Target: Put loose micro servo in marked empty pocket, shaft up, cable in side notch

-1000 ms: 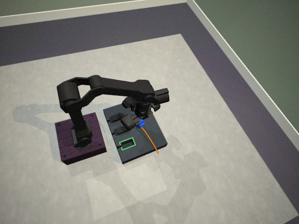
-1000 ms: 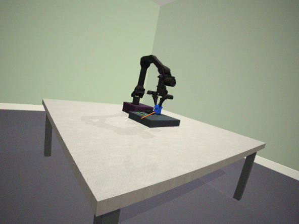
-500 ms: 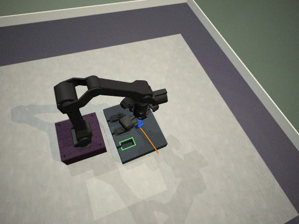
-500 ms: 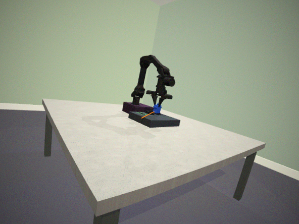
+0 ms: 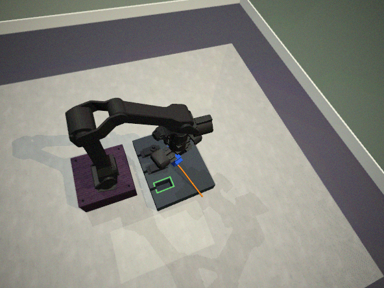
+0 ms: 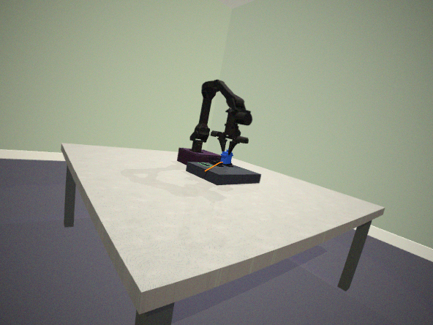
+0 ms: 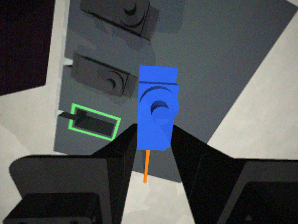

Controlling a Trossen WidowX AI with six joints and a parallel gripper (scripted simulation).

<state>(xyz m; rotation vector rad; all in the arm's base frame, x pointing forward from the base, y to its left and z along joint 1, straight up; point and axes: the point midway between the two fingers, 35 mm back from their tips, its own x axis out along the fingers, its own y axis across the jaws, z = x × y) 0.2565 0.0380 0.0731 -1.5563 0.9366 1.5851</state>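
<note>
My gripper tip is now 100 mm above the deck, 30 mm short of it and 20 mm to the right of it.
</note>
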